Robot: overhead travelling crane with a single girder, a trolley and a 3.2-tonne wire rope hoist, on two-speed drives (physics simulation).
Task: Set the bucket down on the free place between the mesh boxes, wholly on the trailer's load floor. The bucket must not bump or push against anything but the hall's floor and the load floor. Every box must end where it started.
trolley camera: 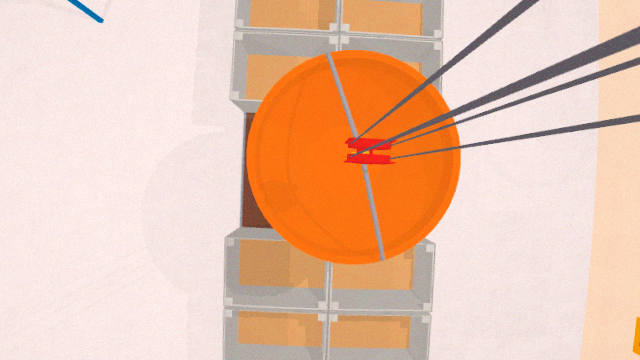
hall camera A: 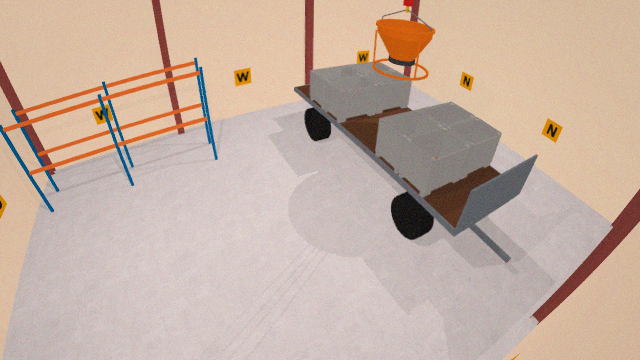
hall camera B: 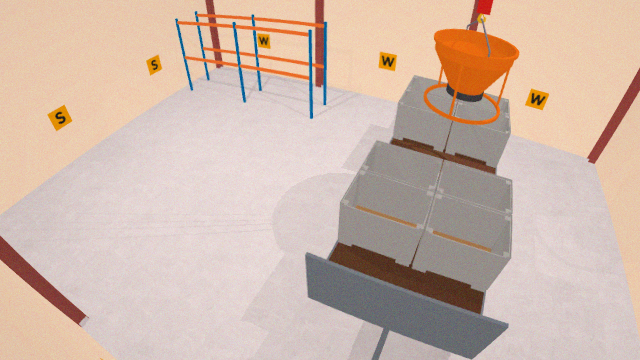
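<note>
The orange bucket [hall camera A: 404, 40] [hall camera B: 472, 62] [trolley camera: 320, 200] hangs upright above the trailer, its ring foot higher than the box tops. The hook, my gripper [hall camera A: 407, 9] [hall camera B: 481, 19] [trolley camera: 369, 151], holds its bail under the red block. The brown load floor [hall camera A: 362, 131] [hall camera B: 420, 148] [trolley camera: 250, 212] shows between two groups of grey mesh boxes. In the trolley view the bucket covers most of the gap and overlaps the near edges of the upper boxes [trolley camera: 240, 65] and the lower boxes [trolley camera: 377, 300]. The foot is hidden there.
A grey headboard [hall camera A: 500, 192] [hall camera B: 400, 305] stands at the trailer's drawbar end. A blue and orange rack [hall camera A: 116, 140] [hall camera B: 310, 75] stands by the W wall, apart from the trailer. Part of a blue rack bar [trolley camera: 87, 10] shows at the trolley view's upper left.
</note>
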